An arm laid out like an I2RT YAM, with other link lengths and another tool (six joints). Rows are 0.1 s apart.
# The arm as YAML. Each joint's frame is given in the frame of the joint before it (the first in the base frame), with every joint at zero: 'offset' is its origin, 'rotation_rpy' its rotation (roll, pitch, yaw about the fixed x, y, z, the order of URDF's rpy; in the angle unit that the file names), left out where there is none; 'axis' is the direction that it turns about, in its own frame. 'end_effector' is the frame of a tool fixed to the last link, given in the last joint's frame.
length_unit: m
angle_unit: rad
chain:
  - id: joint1
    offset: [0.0, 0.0, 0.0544]
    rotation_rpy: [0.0, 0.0, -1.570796]
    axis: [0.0, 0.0, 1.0]
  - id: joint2
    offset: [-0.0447, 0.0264, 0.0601]
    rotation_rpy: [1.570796, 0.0, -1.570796]
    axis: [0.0, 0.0, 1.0]
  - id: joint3
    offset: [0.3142, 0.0, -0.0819]
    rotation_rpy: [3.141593, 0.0, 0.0]
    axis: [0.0, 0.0, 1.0]
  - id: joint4
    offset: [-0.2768, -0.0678, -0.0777]
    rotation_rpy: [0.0, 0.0, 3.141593]
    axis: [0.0, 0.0, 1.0]
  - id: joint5
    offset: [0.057, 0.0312, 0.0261]
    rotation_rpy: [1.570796, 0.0, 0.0]
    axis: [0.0, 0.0, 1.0]
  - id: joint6
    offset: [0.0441, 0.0, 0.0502]
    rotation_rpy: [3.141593, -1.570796, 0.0]
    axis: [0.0, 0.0, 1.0]
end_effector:
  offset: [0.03, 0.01, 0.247]
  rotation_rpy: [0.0, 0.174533, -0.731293]
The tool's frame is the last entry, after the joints.
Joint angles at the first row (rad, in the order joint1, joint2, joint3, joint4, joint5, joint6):
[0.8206 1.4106 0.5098 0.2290 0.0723 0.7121]
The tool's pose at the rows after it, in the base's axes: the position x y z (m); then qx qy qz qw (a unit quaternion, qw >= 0):
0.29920 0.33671 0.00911 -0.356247 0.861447 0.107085 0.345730
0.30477 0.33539 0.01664 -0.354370 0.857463 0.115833 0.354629
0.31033 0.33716 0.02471 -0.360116 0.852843 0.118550 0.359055
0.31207 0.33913 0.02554 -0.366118 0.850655 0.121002 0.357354
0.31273 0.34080 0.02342 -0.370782 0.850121 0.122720 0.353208
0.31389 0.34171 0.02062 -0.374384 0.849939 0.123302 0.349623
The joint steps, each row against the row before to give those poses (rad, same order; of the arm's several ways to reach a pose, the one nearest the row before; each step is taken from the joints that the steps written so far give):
[-0.0264 -0.0254 -0.0156 0.0042 -0.0077 -0.0091]
[-0.0322 -0.0155 -0.0068 0.0167 -0.0340 -0.0146]
[-0.0220 -0.0044 0.0199 -0.0131 -0.0271 -0.0240]
[-0.0128 0.0089 0.0120 -0.0051 -0.0220 -0.0152]
[-0.0082 0.0141 0.0093 -0.0027 -0.0164 -0.0094]
[-0.0078 0.0149 0.0069 0.0007 -0.0126 -0.0087]

